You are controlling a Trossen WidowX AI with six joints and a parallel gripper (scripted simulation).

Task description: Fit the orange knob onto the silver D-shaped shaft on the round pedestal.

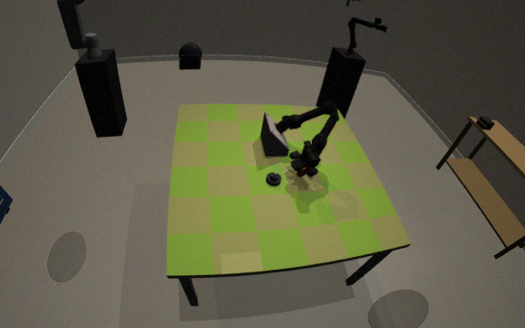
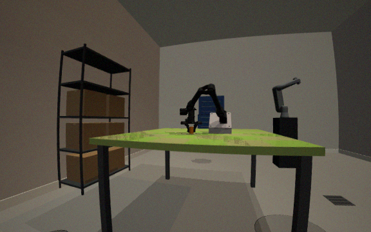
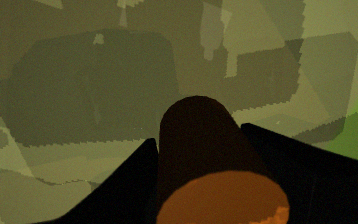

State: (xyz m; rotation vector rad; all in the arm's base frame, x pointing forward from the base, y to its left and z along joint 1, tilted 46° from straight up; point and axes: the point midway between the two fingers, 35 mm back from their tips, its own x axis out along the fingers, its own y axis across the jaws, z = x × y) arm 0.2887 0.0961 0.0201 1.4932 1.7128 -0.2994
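Right now my gripper tip is 30 mm below the orange knob. From my gripper tip the other things lie so: round pedestal (170 mm to the right, 30 mm ahead, 20 mm above).
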